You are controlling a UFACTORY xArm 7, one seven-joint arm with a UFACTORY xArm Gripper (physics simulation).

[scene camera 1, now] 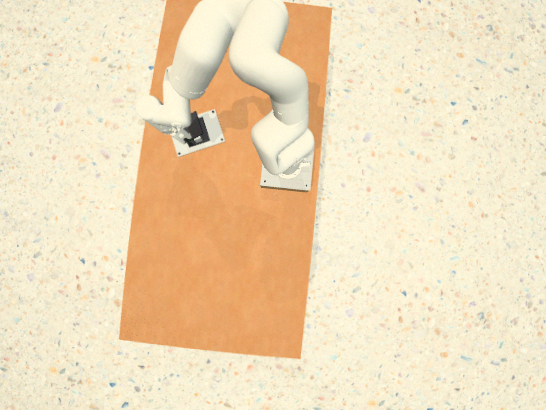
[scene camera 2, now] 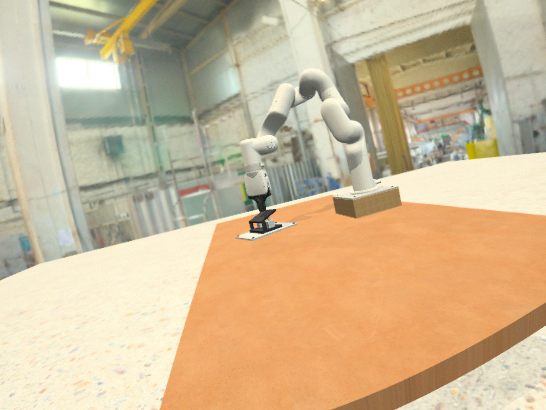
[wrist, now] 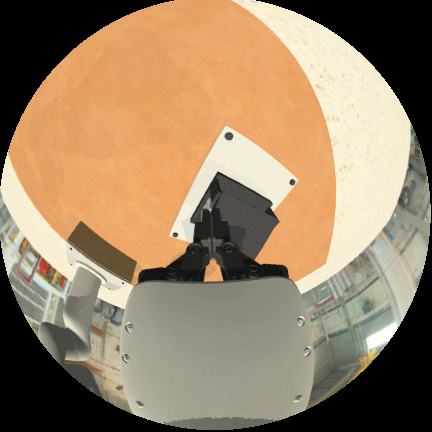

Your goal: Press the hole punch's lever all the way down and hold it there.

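Seen in the pictures: gripper, between the fingertips: (scene camera 1: 186, 139) (scene camera 2: 262, 211) (wrist: 210, 219); arm's base, origin of its link: (scene camera 2: 364, 191) (wrist: 90, 271).
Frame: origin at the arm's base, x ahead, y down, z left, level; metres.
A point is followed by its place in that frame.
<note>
The black hole punch (scene camera 1: 204, 135) @(z -0.193, x 0.373, y 0.063 m) (scene camera 2: 265, 230) @(z -0.149, x 0.436, y 0.065 m) (wrist: 242, 188) @(z -0.193, x 0.460, y 0.063 m) stands on a white base plate (scene camera 1: 216, 129) @(z -0.222, x 0.316, y 0.075 m) (scene camera 2: 243, 236) @(z -0.216, x 0.522, y 0.075 m) (wrist: 240, 155) @(z -0.155, x 0.495, y 0.075 m) with dark screws at its corners. Its flat dark lever (scene camera 1: 195, 123) @(z -0.223, x 0.390, y -0.004 m) (scene camera 2: 262, 216) @(z -0.197, x 0.421, y 0.010 m) (wrist: 255, 220) @(z -0.221, x 0.447, y 0.017 m) is tilted, with one end raised and a gap beneath it in scene camera 2. My gripper (scene camera 2: 262, 208) @(z -0.146, x 0.429, y -0.019 m) (wrist: 210, 219) @(z -0.146, x 0.429, y -0.019 m) is shut and empty, pointing down. In the wrist view its fingertips overlap the left side edge of the lever. Whether they touch it cannot be told. In scene camera 1 the wrist hides part of the punch and most of the fingers.
The arm's base block (scene camera 1: 270, 181) @(z 0.067, x 0.081, y 0.000 m) (scene camera 2: 367, 204) @(z 0.092, x 0.069, y 0.040 m) (wrist: 102, 252) @(z -0.028, x 0.107, y 0.044 m) stands on the orange table top (scene camera 1: 215, 260) @(z 0.404, x 0.374, y 0.084 m) (scene camera 2: 350, 290) @(z 0.569, x 0.516, y 0.083 m) (wrist: 125, 100) @(z 0.046, x 0.459, y 0.083 m), to the right of the punch in both scene views. The table's long edge runs close beside the punch.
</note>
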